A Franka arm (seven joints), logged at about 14 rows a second.
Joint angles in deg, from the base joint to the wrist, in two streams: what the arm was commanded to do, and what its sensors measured. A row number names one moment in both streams.
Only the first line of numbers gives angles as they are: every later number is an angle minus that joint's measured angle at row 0.
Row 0, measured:
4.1, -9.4, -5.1, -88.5, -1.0, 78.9, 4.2
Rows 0 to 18, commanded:
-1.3, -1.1, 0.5, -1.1, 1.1, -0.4, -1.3
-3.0, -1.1, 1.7, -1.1, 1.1, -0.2, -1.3
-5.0, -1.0, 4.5, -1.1, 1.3, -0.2, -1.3
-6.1, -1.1, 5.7, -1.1, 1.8, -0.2, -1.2
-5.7, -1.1, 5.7, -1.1, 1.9, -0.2, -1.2
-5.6, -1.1, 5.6, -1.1, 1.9, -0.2, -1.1
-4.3, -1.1, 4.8, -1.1, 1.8, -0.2, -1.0
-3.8, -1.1, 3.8, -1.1, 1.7, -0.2, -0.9
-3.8, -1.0, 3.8, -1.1, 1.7, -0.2, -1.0
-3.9, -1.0, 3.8, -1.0, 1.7, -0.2, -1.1
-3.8, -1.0, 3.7, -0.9, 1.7, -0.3, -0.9
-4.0, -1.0, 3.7, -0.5, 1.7, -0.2, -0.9
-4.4, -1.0, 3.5, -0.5, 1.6, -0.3, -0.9
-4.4, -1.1, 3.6, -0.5, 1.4, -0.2, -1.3
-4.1, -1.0, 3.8, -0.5, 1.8, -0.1, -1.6
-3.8, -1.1, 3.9, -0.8, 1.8, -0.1, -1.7
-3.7, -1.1, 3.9, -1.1, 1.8, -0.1, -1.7
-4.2, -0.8, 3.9, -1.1, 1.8, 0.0, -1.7
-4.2, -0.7, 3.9, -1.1, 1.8, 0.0, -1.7
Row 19, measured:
-3.6, -0.1, 3.9, -0.1, 0.5, 0.0, 0.0
